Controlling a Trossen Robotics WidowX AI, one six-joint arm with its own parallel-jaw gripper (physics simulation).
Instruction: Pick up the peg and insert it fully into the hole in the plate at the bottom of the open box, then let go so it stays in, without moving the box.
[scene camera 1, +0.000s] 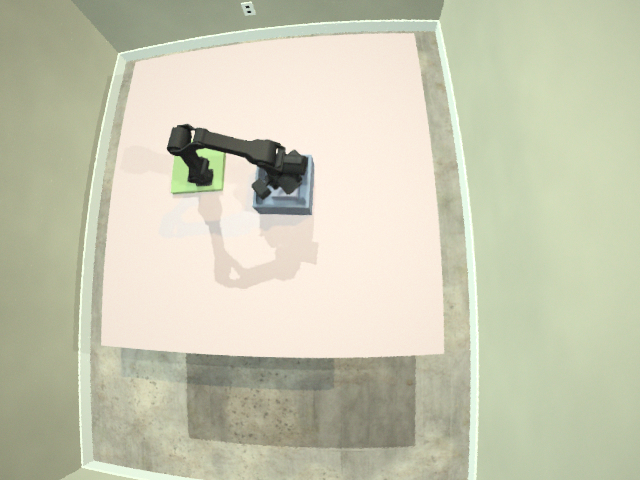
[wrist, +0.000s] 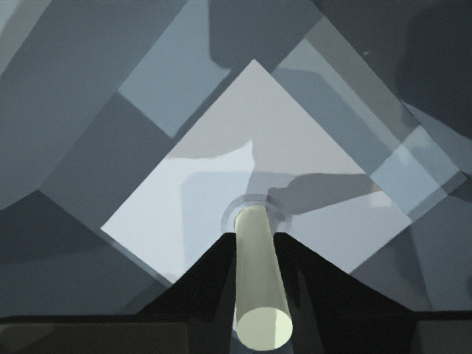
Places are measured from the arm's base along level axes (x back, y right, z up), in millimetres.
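Pixels of known places: gripper, fingertip midpoint: (wrist: 254, 244); arm's base, origin of the base link: (scene camera 1: 204, 177).
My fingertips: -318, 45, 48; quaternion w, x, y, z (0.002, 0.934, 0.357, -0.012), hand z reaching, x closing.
Ahead of a thing's pixels: the offset from my fingertips to its top centre, as dx, dy, dz. "pt": to the spot under its first point. Level surfaces: height alone.
A pale yellow-green round peg @[+1, -1, +39] (wrist: 257, 270) is held between the fingers of my gripper (wrist: 254, 244), which is shut on it. The peg's far end is at the ringed hole @[pt -10, -4, -12] (wrist: 228, 220) in the light plate @[+1, +1, -12] (wrist: 215, 135) and covers most of the opening; how deep it sits cannot be told. The plate lies at the bottom of the open blue box @[+1, +1, +25] (scene camera 1: 281, 209) (wrist: 82, 145). In the scene view the gripper is over and partly inside the box, its fingertips and the peg hidden by the arm's dark parts.
The box walls surround the gripper on all sides. The arm (scene camera 1: 227, 142) reaches across from its base on a green square (scene camera 1: 181, 180), to the left of the box. Both stand on a pale pink table top @[dz -73] (scene camera 1: 361, 232).
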